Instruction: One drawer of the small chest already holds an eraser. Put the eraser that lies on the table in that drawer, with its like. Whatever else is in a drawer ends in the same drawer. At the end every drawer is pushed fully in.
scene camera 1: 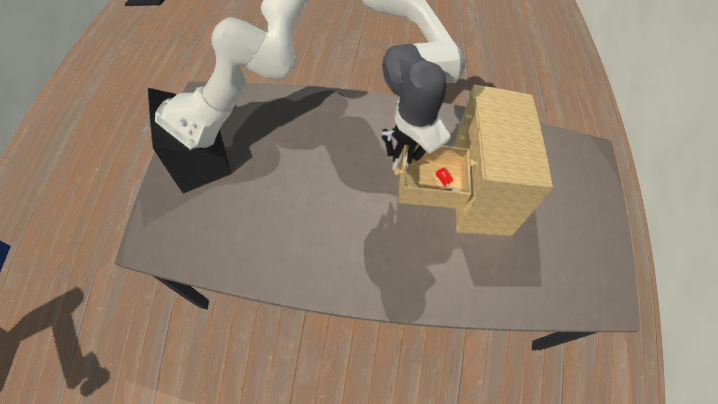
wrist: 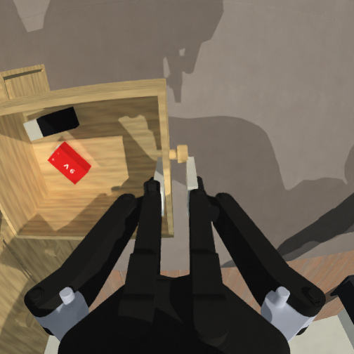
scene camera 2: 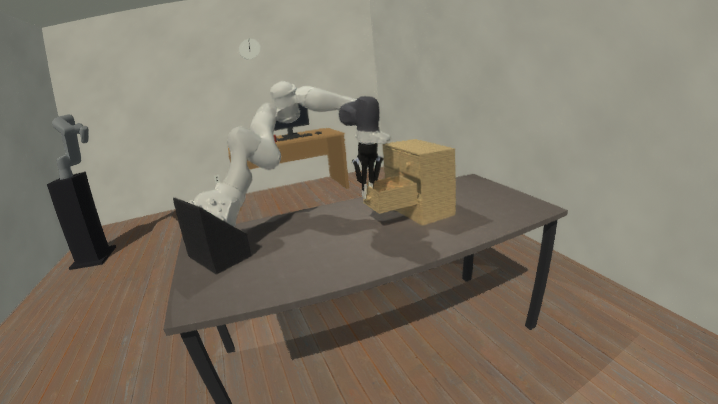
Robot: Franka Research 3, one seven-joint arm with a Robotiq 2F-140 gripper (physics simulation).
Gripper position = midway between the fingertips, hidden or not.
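Scene camera 1 has the gripper (scene camera 1: pixel 399 166), a small wooden chest (scene camera 1: pixel 517 177) and a drawer (scene camera 1: pixel 419 185). On scene camera 2 there's the gripper (scene camera 2: pixel 367 197) again, plus the chest (scene camera 2: pixel 436 189). From the wrist you get the gripper (wrist: pixel 175 168), a black-and-white eraser (wrist: pixel 61 120) and a red block (wrist: pixel 64 158). Scene camera 2 does not show the eraser, which is hidden by the drawer, and scene camera 2 misses the red block too, since that's hidden by the drawer as well.
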